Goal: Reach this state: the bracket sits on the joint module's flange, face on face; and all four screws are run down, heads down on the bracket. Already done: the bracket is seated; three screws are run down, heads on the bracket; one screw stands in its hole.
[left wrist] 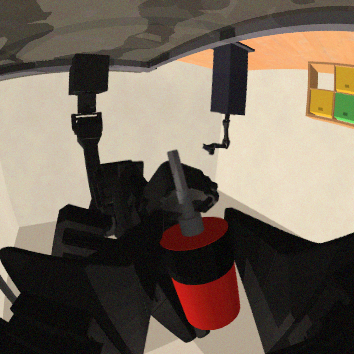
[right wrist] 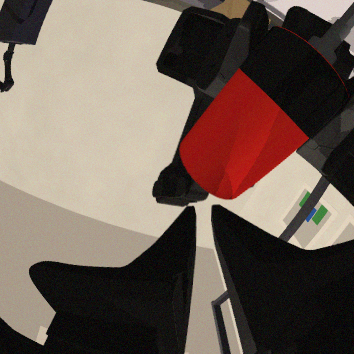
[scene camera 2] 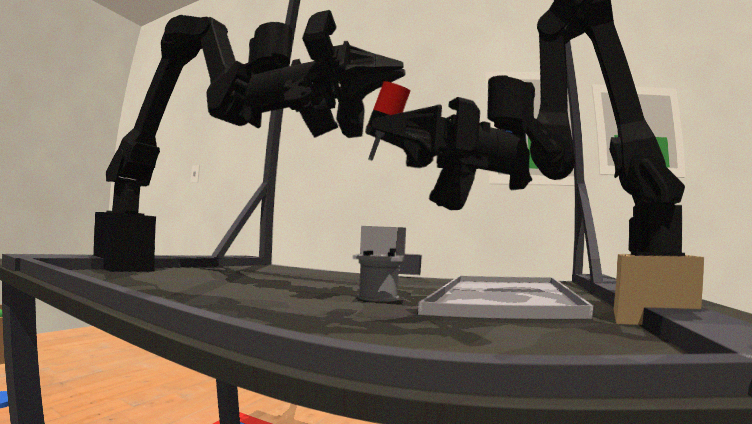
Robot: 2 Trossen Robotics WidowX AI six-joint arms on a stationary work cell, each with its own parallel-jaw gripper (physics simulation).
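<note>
The joint module stands upright on the table. The grey bracket sits on its flange, with an upright plate. Small black screw heads show low at the bracket; their exact heights and the other screws cannot be made out. My left gripper is shut on a red and black screwdriver, its grey shaft pointing down, high above the module. My right gripper is shut and empty, its fingertips close to the top end of the red handle.
A shallow light-grey tray lies on the table right of the module in the scene view. A tan block stands under the left arm's base at the right. Frame posts rise behind. The two grippers are very close together in mid-air.
</note>
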